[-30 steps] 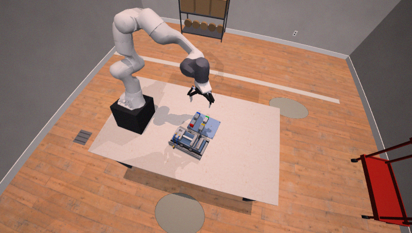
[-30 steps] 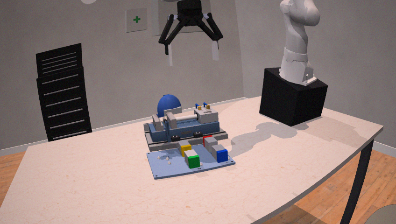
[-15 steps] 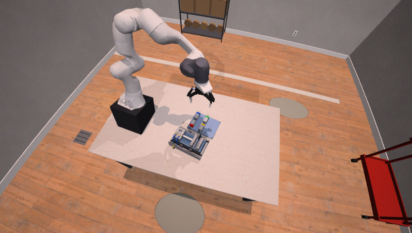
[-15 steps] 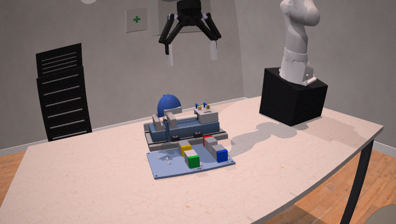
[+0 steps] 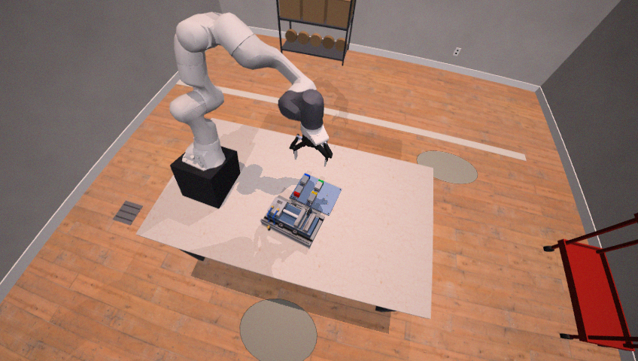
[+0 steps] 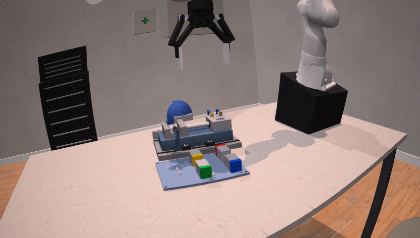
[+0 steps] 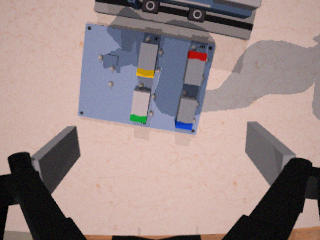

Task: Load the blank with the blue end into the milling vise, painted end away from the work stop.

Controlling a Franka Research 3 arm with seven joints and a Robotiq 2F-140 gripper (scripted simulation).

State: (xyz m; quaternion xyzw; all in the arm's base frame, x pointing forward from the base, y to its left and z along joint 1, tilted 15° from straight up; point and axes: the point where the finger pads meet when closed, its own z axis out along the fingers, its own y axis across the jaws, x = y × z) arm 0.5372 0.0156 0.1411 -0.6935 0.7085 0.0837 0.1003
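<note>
Now: the blue-ended blank 290 mm below my hand, 50 mm to the left of it and 40 mm behind it. Round my hand: black work stop rod (230 mm below, 170 mm to the right, 40 mm ahead); then green-ended blank (290 mm below, 50 mm ahead, 40 mm to the left); then yellow-ended blank (290 mm below, 50 mm to the right, 30 mm ahead).
</note>
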